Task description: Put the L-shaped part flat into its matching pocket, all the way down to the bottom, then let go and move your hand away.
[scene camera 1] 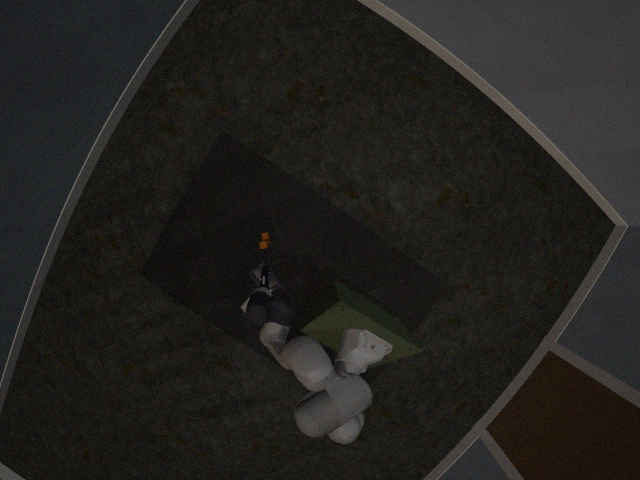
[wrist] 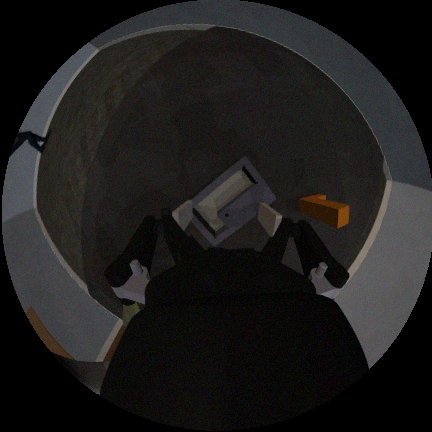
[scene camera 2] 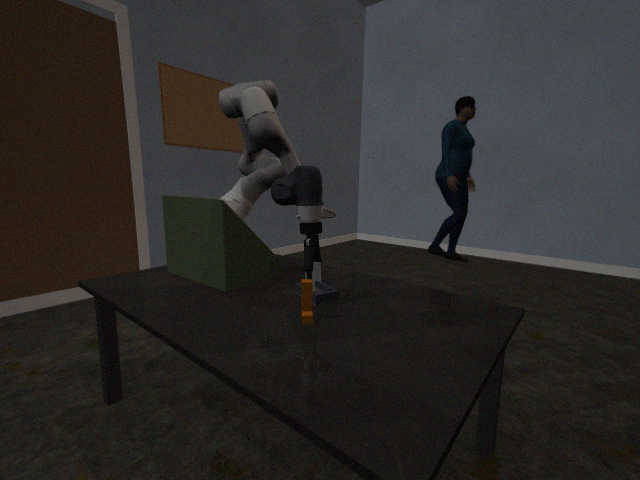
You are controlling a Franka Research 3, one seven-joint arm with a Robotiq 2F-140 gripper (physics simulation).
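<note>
The orange L-shaped part (scene camera 1: 263, 245) (scene camera 2: 306, 298) (wrist: 324, 211) stands upright on its short leg on the table, to the right of the fingers in the wrist view and apart from them. A grey block (scene camera 1: 273, 282) (scene camera 2: 329, 296) (wrist: 263, 193) lies on the table. The pale L-shaped pocket (wrist: 226, 192) in its top is empty. My gripper (scene camera 1: 264, 275) (scene camera 2: 312, 281) (wrist: 225, 209) points down at the block and is shut on it, with one pad at each side. The fingers stand wide. The arm hides part of the block in the scene views.
A green wedge-shaped base (scene camera 1: 330, 321) (scene camera 2: 195, 241) carries the arm and stands on the dark table (scene camera 1: 217, 201) (scene camera 2: 372, 351). A person (scene camera 2: 455, 149) (wrist: 32, 139) is on the floor beyond the table.
</note>
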